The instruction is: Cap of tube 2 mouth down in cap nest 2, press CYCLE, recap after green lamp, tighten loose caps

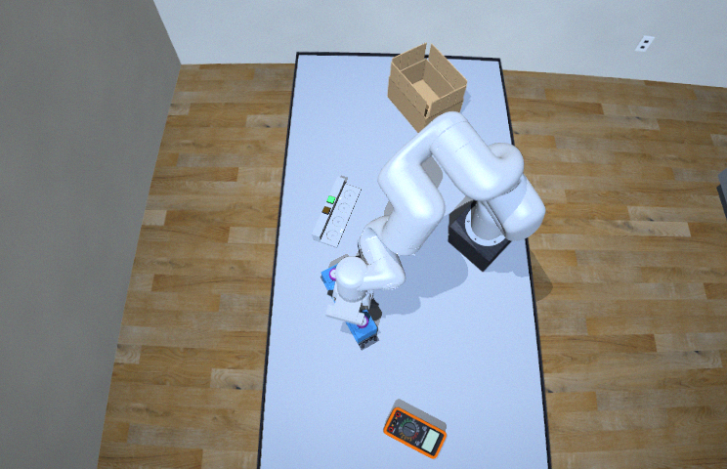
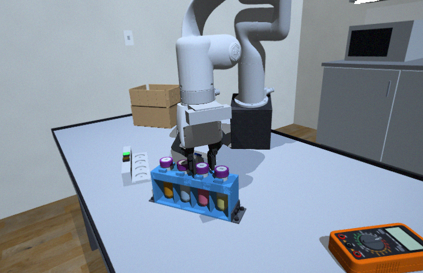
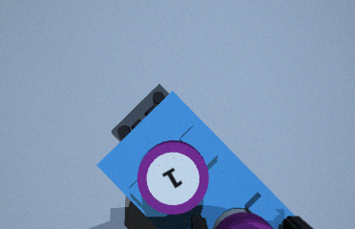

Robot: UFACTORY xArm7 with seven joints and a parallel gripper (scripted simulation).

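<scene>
Right now my hand is 1 cm above the purple cap marked 2. From my hand the other things lie so: cap 3 (4 cm to the right, 3 cm ahead, 1 cm below); then cap marked 1 (4 cm to the left, 3 cm behind, 1 cm below); then cap 4 (8 cm to the right, 7 cm ahead, 1 cm below).
</scene>
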